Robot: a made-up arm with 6 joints. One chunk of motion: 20 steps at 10 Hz.
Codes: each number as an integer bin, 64 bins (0 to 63) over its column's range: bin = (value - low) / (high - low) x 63, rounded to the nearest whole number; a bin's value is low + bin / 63 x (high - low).
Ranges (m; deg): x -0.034..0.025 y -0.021..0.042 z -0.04..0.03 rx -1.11..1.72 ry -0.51..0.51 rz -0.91..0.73
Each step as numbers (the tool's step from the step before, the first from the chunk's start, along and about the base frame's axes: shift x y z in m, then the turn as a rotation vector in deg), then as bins.
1 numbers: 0.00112 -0.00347 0.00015 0.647 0.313 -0.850
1 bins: 38 18 36 39 51 2
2 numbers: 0.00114 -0.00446 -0.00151 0.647 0.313 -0.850
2 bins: 38 17 35 39 51 2
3 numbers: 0.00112 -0.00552 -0.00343 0.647 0.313 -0.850
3 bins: 38 15 33 39 51 2
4 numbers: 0.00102 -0.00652 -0.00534 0.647 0.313 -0.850
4 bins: 37 14 31 39 51 2
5 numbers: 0.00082 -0.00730 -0.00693 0.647 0.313 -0.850
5 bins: 37 14 30 39 51 2
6 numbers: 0.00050 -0.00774 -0.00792 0.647 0.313 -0.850
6 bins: 37 13 29 39 51 2
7 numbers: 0.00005 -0.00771 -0.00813 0.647 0.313 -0.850
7 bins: 36 13 29 39 51 2
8 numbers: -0.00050 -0.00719 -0.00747 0.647 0.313 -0.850
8 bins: 36 14 29 39 51 2
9 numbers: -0.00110 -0.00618 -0.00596 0.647 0.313 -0.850
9 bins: 35 15 31 39 51 2
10 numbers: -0.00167 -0.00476 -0.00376 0.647 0.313 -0.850
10 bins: 35 16 33 39 51 2
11 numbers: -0.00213 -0.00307 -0.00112 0.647 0.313 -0.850
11 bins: 34 18 35 39 51 2
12 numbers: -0.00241 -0.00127 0.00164 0.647 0.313 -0.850
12 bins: 34 20 37 39 51 2
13 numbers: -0.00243 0.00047 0.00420 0.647 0.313 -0.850
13 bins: 34 21 40 39 51 2
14 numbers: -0.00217 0.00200 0.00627 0.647 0.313 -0.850
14 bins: 34 23 42 39 51 2
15 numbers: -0.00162 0.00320 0.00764 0.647 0.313 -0.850
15 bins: 35 24 43 39 51 2
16 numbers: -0.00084 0.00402 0.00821 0.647 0.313 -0.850
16 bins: 35 25 43 39 51 2
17 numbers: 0.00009 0.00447 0.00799 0.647 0.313 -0.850
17 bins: 36 25 43 39 51 2
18 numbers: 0.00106 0.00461 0.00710 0.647 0.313 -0.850
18 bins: 37 26 42 39 51 2
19 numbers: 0.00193 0.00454 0.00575 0.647 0.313 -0.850
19 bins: 38 26 41 39 51 2
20 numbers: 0.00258 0.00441 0.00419 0.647 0.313 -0.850
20 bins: 39 25 40 39 51 2
